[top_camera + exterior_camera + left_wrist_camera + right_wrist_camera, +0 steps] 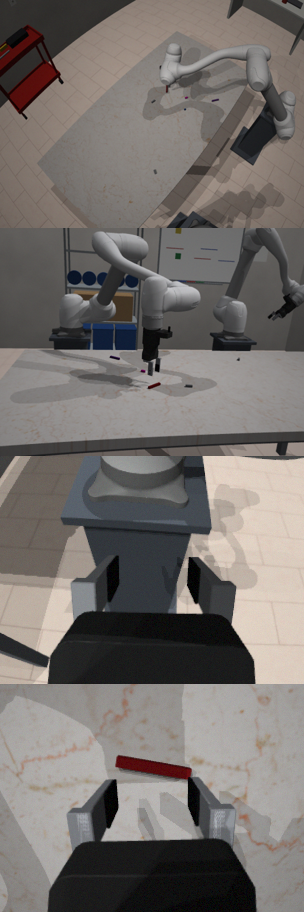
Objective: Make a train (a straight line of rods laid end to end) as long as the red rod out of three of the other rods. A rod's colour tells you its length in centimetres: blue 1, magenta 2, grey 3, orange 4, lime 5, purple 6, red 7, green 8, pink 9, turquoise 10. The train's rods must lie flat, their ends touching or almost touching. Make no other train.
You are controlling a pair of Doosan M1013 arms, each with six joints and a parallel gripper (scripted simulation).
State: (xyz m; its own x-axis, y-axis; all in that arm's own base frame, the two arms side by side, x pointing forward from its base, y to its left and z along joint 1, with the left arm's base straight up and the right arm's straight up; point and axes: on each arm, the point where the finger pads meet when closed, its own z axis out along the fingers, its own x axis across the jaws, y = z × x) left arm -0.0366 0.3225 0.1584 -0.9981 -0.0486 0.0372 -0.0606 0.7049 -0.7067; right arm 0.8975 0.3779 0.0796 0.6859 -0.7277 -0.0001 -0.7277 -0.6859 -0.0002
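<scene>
Right now the red rod is 7 cm below my right hand, 1 cm to the left of it and 1 cm ahead of it. From my right hand the other things lie so: blue rod (21 cm behind, 7 cm to the left, 7 cm below); then magenta rod (16 cm behind, 7 cm below, 3 cm to the right); then purple rod (35 cm behind, 16 cm to the right, 7 cm below).
</scene>
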